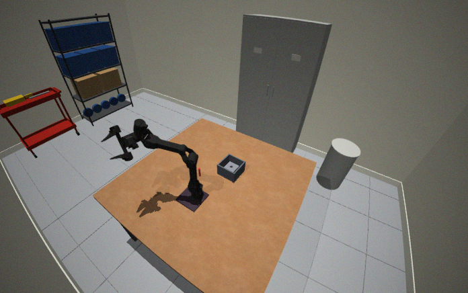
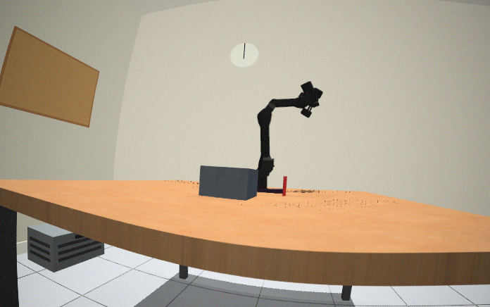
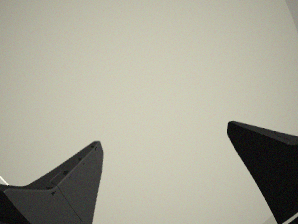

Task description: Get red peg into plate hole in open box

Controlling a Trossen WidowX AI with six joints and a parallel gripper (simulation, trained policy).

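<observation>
The red peg lies 470 mm ahead of my gripper tip, 190 mm to the right of it and 500 mm below it. Also, from my gripper tip: grey box 620 mm ahead, 390 mm to the right, 520 mm below; bottom plate 620 mm ahead, 390 mm to the right, 500 mm below.
</observation>
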